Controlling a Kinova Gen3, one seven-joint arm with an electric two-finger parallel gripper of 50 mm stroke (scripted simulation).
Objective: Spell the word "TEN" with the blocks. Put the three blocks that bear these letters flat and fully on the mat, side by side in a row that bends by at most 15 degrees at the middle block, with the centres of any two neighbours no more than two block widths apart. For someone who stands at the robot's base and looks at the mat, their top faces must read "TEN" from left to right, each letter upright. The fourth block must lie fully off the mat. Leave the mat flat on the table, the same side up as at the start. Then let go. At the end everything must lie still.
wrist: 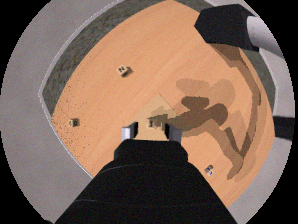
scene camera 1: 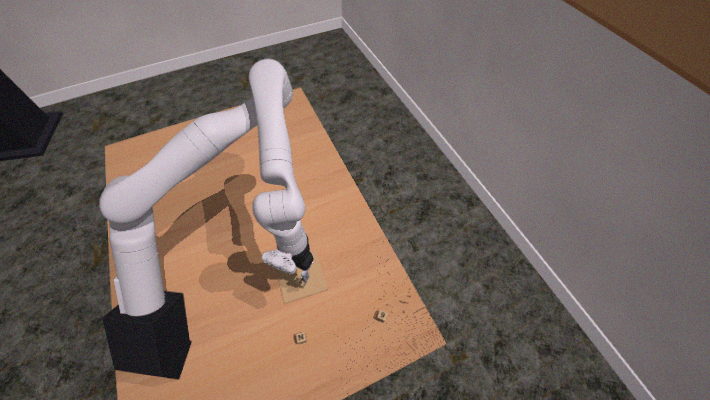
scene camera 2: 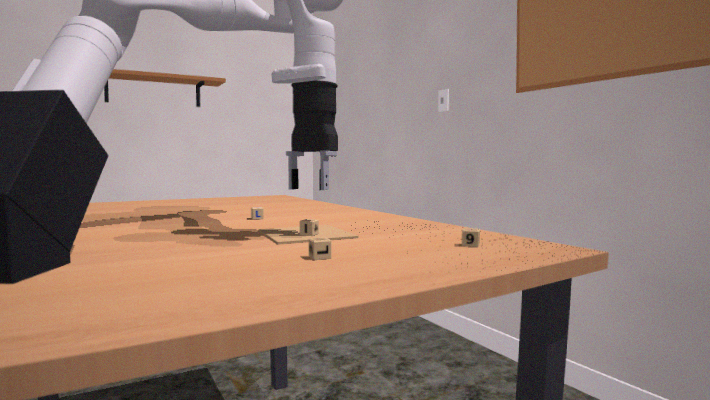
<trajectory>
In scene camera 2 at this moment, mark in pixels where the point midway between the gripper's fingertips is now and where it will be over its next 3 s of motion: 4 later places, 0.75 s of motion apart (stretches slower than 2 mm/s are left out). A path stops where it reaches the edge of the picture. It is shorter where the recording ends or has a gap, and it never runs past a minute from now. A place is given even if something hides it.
My gripper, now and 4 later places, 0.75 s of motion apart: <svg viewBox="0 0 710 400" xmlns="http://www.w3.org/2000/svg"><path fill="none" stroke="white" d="M308 189L309 205L308 215L310 227L308 232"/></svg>
</trajectory>
